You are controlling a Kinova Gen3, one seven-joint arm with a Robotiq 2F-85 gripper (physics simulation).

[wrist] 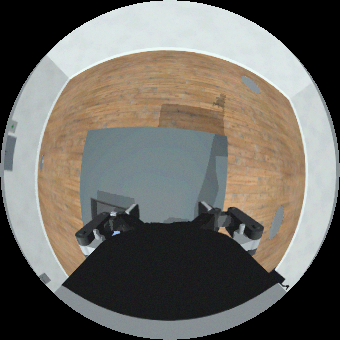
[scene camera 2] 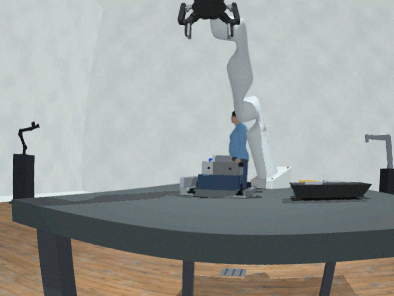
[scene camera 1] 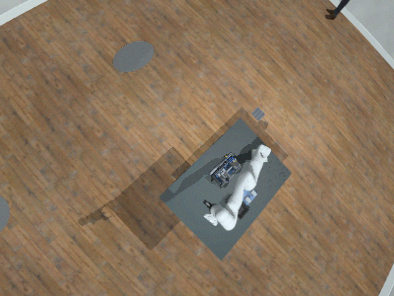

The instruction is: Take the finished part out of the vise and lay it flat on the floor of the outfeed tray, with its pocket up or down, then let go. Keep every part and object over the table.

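Frame: origin at the arm's base, x ahead, y left, z up, level; millimetres.
Seen in the pictures: gripper, fingertip midpoint: (wrist: 168, 209) (scene camera 2: 209, 37); arm's base, origin of the base link: (scene camera 2: 267, 174).
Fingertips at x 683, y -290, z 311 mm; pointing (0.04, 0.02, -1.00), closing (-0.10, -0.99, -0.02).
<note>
Offsets run from my fingertips to a thing's middle. Level surfaces: height alone.
The vise {dy +72, dx -354, dz -320 mm} (scene camera 1: 226, 170) (scene camera 2: 219, 182) stands on the table, with blue and grey parts. In scene camera 2 a light grey block {dy +58, dx -286, dz -272 mm} (scene camera 2: 226, 159), seemingly the part, shows at the top of its jaws; in scene camera 1 the part is too small to make out. The dark outfeed tray (scene camera 1: 243, 211) (scene camera 2: 330, 191) (wrist: 93, 206) stands apart from the vise, to its right in scene camera 2; its floor is mostly hidden. My gripper (scene camera 1: 207, 204) (scene camera 2: 209, 36) (wrist: 168, 209) is open and empty, high above the table, fingers pointing down. The wrist view hides most of the vise behind the gripper body.
A blue and white object {dy +423, dx -221, dz -343 mm} (scene camera 1: 250, 196) lies beside the tray, partly behind the arm. A yellow piece {dy +297, dx -123, dz -340 mm} (scene camera 2: 307, 181) shows over the tray's rim. The white arm (scene camera 1: 245, 182) (scene camera 2: 240, 70) reaches over the table {dz -369 mm} (scene camera 1: 195, 195) (scene camera 2: 150, 215). A person (scene camera 2: 239, 140) stands behind it.
</note>
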